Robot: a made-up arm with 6 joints. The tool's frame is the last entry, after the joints. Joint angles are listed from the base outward. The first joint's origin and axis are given. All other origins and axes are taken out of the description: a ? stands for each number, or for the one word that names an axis. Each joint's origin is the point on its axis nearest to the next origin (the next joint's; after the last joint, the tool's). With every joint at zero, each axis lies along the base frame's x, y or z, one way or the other. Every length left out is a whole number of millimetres.
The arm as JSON. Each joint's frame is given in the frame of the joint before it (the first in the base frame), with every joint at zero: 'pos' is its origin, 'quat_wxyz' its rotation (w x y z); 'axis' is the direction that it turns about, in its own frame. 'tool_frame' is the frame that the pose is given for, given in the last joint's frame.
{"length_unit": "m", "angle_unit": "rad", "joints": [
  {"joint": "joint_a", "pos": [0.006, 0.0, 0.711], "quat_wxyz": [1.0, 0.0, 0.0, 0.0], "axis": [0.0, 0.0, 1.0]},
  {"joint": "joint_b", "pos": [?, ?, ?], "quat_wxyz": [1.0, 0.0, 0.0, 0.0], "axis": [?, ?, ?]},
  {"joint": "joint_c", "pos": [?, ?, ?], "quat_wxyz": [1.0, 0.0, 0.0, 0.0], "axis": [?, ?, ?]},
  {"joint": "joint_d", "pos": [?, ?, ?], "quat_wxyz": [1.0, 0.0, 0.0, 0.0], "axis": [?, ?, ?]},
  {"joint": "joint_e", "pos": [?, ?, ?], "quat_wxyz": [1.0, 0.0, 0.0, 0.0], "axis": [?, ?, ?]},
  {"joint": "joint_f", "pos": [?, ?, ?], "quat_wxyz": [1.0, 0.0, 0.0, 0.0], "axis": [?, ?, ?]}
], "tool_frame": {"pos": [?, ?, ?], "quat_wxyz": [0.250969, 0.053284, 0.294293, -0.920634]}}
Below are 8 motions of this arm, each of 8 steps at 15 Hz.
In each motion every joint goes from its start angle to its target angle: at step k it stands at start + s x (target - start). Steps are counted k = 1, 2, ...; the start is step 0. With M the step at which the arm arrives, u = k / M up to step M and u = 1 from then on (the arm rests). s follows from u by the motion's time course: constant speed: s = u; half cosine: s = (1 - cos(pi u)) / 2; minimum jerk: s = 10 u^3 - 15 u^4 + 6 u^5.
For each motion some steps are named. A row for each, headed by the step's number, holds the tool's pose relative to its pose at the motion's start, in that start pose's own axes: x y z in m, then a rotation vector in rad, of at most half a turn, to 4 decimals.
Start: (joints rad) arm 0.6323 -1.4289 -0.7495 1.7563 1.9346 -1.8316
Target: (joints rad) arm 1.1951 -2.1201 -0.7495 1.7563 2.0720 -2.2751
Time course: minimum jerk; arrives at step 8
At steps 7, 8:
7: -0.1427 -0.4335 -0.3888 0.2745 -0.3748 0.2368
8: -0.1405 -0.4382 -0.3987 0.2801 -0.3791 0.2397

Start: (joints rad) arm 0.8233 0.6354 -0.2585 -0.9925 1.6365 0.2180
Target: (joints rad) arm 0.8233 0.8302 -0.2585 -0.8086 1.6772 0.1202
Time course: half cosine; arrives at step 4
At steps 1, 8:
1: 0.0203 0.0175 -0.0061 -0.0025 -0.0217 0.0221
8: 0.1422 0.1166 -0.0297 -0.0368 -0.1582 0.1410

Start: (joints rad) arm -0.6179 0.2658 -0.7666 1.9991 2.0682 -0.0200
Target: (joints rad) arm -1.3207 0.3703 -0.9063 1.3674 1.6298 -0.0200
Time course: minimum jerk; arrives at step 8
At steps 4, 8:
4: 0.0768 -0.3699 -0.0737 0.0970 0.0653 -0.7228
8: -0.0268 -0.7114 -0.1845 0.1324 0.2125 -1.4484

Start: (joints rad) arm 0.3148 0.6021 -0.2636 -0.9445 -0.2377 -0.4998
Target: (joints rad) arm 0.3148 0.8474 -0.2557 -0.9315 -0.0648 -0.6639
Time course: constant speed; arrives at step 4
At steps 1, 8:
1: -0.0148 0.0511 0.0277 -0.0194 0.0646 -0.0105
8: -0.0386 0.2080 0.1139 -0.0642 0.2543 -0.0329

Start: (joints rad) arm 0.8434 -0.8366 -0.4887 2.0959 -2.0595 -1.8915
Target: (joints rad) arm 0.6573 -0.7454 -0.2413 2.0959 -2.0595 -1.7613
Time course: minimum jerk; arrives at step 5
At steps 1, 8:
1: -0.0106 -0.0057 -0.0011 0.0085 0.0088 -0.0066
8: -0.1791 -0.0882 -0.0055 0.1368 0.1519 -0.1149

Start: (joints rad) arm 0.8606 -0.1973 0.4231 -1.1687 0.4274 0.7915
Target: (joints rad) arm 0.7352 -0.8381 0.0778 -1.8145 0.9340 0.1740
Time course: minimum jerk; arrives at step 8
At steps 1, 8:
1: 0.0010 -0.0076 0.0055 -0.0118 0.0196 -0.0015
8: 0.1628 -0.4872 0.2676 -0.7414 1.1644 0.0090

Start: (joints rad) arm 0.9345 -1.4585 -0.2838 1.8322 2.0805 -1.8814
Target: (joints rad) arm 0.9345 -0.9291 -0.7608 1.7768 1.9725 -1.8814
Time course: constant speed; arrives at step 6
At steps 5, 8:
5: 0.2132 0.7064 -0.3517 -0.5212 0.4756 0.4237
8: 0.1951 0.8101 -0.4620 -0.6325 0.5703 0.5007

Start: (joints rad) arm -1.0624 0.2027 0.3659 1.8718 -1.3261 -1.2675
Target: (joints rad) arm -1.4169 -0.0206 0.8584 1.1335 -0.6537 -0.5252
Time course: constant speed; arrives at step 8
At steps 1, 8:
1: -0.0517 0.0659 0.0978 -0.0329 -0.0517 0.0042
8: -0.0610 0.5801 0.7539 -0.1345 0.0688 0.3559

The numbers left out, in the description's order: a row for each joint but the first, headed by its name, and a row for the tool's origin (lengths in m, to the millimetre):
joint_b: xyz 0.012 -0.012 0.0, axis 0.0 1.0 0.0
joint_c: xyz 0.018 0.0 0.755, axis 0.0 -1.0 0.0
joint_d: xyz 1.039 0.0 -0.029, axis -1.0 0.0 0.0
joint_e: xyz 0.0 -0.178 0.005, axis 0.0 -1.0 0.0
joint_f: xyz -0.012 0.0 -0.008, axis -1.0 0.0 0.0
tool: xyz 0.0 -0.024 -0.024

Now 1 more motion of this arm.
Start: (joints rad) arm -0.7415 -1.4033 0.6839 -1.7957 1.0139 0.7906
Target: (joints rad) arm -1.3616 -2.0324 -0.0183 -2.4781 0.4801 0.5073
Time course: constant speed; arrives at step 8
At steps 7, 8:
7: 0.7468 -0.2307 0.0453 -0.5024 -0.4781 -0.1607
8: 0.8512 -0.2264 0.0813 -0.5663 -0.5337 -0.2036

